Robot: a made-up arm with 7 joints.
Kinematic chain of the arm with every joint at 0, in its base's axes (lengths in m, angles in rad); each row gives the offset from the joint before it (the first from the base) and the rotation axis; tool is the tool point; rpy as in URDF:
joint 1: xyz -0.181 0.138 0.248 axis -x
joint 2: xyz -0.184 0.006 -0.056 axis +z
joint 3: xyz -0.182 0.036 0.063 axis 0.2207 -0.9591 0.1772
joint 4: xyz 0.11 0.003 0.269 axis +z
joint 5: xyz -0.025 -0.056 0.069 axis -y
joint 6: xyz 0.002 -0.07 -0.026 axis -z
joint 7: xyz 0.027 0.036 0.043 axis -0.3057 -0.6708 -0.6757
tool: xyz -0.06 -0.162 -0.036 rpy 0 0 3.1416
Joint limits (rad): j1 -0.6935..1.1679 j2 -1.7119..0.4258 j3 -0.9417..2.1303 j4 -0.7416..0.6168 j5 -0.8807..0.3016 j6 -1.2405..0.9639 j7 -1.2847..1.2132
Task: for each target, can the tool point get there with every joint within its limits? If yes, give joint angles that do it. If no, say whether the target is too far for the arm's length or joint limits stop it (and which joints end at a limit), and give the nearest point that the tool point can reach.
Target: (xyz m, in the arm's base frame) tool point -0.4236 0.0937 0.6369
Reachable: yes | joints 0.4534 -0.0139 0.0455 0.1092 0.1096 -0.3342 -0.1257
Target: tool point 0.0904 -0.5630 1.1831
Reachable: no: too far | nearest point -0.3185 -0.1309 0.6067 | short by 0.828 m
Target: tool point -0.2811 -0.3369 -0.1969
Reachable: no: joint limits stop it (at a limit: joint 2, joint 3, joint 5) | nearest point -0.5269 -0.1983 -0.0671 | short by 0.311 m
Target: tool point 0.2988 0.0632 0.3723
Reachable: no: joint limits stop it (at a limit: joint 2, joint 4, joint 5) | nearest point -0.0778 0.0958 0.3182 | short by 0.382 m
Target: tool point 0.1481 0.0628 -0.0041
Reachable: no: joint limits stop it (at a limit: joint 1, joint 3, joint 4, joint 5) | nearest point -0.1020 0.0448 0.1891 | short by 0.317 m
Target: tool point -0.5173 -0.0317 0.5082
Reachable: yes | joints -0.3603 -0.8572 -0.5117 -0.3189 -0.1319 -0.7718 0.7456
